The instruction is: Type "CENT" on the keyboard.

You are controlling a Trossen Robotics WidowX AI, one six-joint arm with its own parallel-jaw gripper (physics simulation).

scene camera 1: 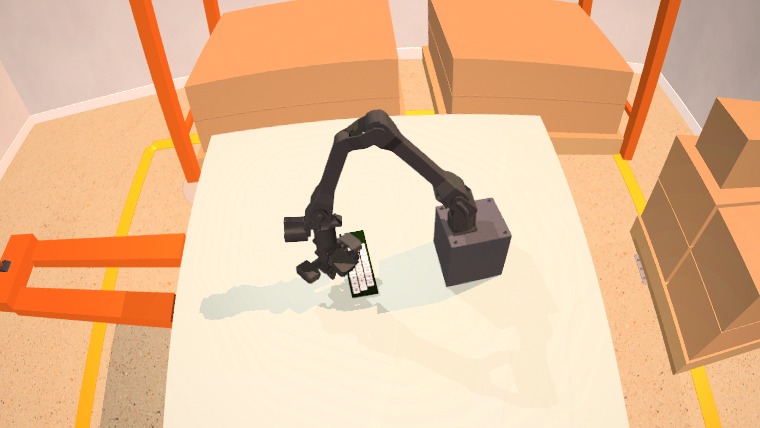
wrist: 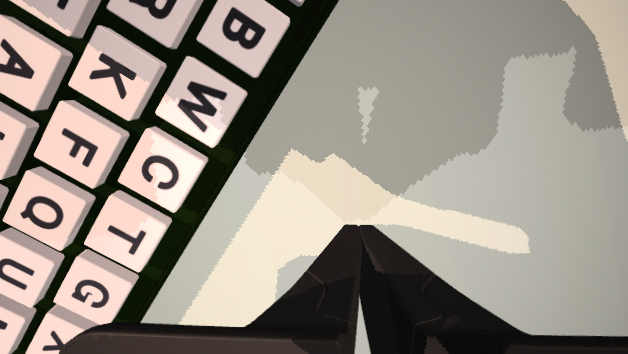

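Pixels of known places: gripper, fingertip midpoint: (scene camera 1: pixel 332 278) (wrist: pixel 357 238); arm's base, origin of the base link: (scene camera 1: pixel 462 225).
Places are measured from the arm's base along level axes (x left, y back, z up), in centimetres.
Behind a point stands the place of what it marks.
Observation:
The dark green keyboard (scene camera 1: pixel 366 292) @(z -15.7, x 4.1, y -26.3 cm) (wrist: pixel 218 175) @(z -15.7, x -2.7, y -30.0 cm) with pale keys lies on the table, partly hidden by the arm in the scene view. In the wrist view it runs diagonally along the left. The C key (wrist: pixel 161 172) @(z -15.2, x -3.2, y -28.8 cm) and the T key (wrist: pixel 128 235) @(z -15.2, x -5.2, y -28.9 cm) show in its right-hand row, T just below C. A cut-off key shows at the top left; its letter cannot be read. The N key cannot be made out. My gripper (scene camera 1: pixel 332 275) @(z -15.9, x -2.3, y -34.5 cm) (wrist: pixel 357 238) @(z -15.9, x -2.3, y -34.5 cm) is shut and empty. Its tips are right of the T key in the wrist view, off the keyboard's edge, above the table.
The arm's grey base block (scene camera 1: pixel 473 260) @(z -6.2, x 7.1, y 1.5 cm) stands on the pale table (scene camera 1: pixel 393 366) @(z -16.8, x 27.7, y -24.1 cm), right of the keyboard. Large cardboard boxes (scene camera 1: pixel 297 53) (scene camera 1: pixel 531 79) stand behind the table. Orange forks (scene camera 1: pixel 106 249) reach toward its left edge. More boxes (scene camera 1: pixel 691 233) stand at the right.

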